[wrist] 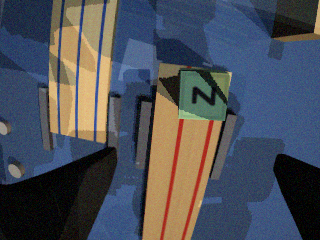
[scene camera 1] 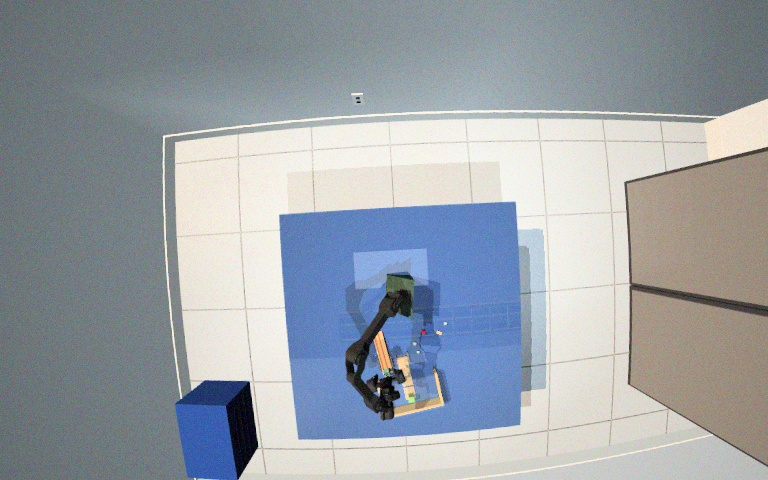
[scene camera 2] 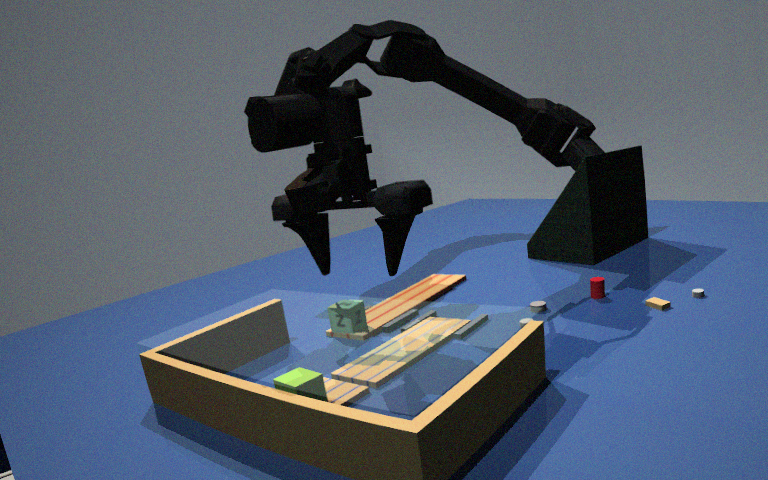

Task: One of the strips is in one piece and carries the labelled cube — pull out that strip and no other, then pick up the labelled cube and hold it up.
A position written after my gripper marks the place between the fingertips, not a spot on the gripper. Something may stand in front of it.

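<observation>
My gripper (scene camera 2: 358, 275), also at (wrist: 197, 159): open, holding nothing. Cube (wrist: 203, 93) present.
</observation>
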